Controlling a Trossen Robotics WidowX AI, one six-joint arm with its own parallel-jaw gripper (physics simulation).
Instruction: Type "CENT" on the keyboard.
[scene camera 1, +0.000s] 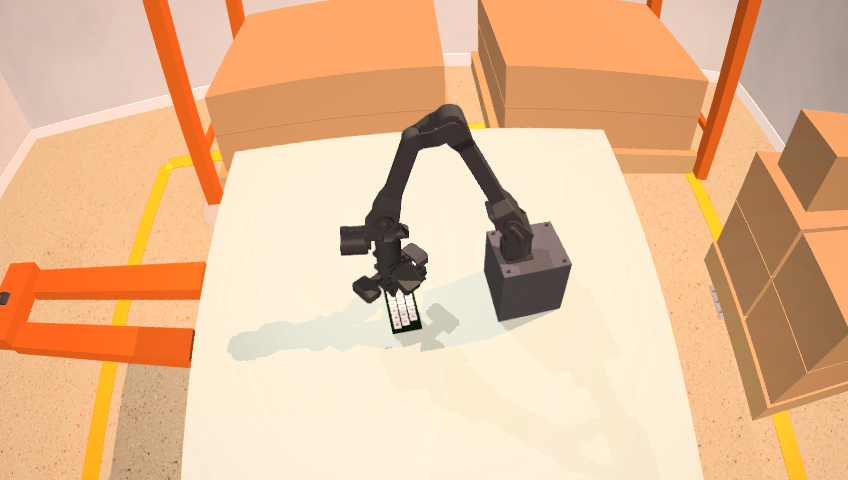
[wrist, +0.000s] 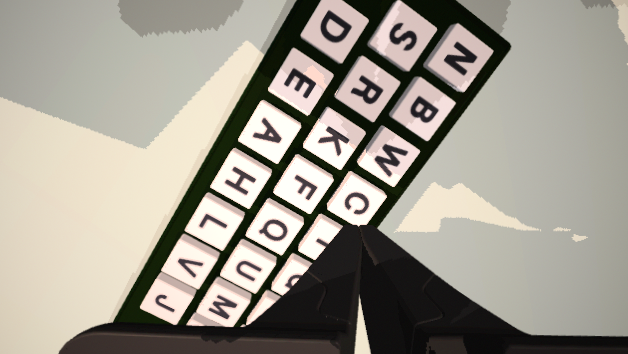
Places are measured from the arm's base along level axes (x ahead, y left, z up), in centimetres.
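Pixels of known places: gripper, between the fingertips: (scene camera 1: 392, 296) (wrist: 357, 238); arm's base, origin of its link: (scene camera 1: 516, 252).
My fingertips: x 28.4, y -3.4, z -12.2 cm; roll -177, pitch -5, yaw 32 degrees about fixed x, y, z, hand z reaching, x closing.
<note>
Ahead of a thing's pixels: the offset from my fingertips to its top centre. Level surfaces: height alone.
The keyboard @(dz -2.9, dx -1.7, dy -2.8 cm) (scene camera 1: 407, 328) (wrist: 257, 92) is a dark green slab with white letter keys, lying on the table and slanting across the wrist view. My gripper (scene camera 1: 393, 292) (wrist: 357, 238) is shut and empty, its tips pointing down at the keyboard. In the wrist view the tips appear at the lower edge of the C key @(dz -2.9, dx +0.3, dy +0.2 cm) (wrist: 356, 202); whether they touch it I cannot tell. The E key @(dz -2.9, dx -3.7, dy +2.8 cm) (wrist: 301, 82) is at the upper left and the N key @(dz -2.9, dx +0.4, dy +6.4 cm) (wrist: 459, 58) at the upper right. The T key @(dz -2.9, dx +0.3, dy -1.8 cm) (wrist: 318, 237) is partly hidden by a finger, as are keys below it.
The arm's dark base box (scene camera 1: 526, 285) stands on the pale table @(dz -4.6 cm) (scene camera 1: 309, 416) to the right of the keyboard. Large cartons (scene camera 1: 333, 47) (scene camera 1: 589, 47) stand behind the table and more boxes (scene camera 1: 773, 267) at the right. Orange forks (scene camera 1: 119, 280) reach the table's left edge.
</note>
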